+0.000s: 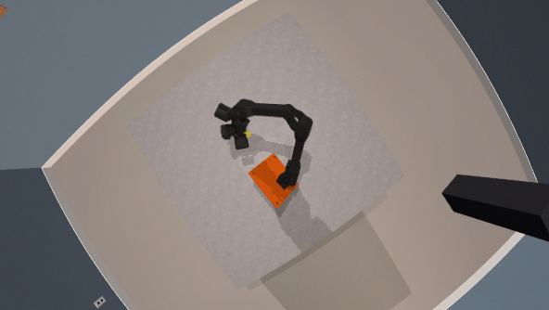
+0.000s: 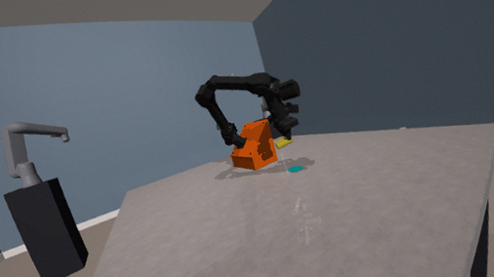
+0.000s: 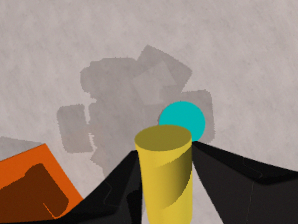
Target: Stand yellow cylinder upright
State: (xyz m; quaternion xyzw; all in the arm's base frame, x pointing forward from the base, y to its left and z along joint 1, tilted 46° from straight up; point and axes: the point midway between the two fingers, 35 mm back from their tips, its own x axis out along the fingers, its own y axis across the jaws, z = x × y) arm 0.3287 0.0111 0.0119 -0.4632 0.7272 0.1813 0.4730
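Now: the cyan circle 12 cm below my gripper tip, 1 cm to the right of it and 1 cm ahead of it. From my gripper tip the other things lie so: yellow tall cylinder: 2 cm to the right, 1 cm below, 1 cm behind.
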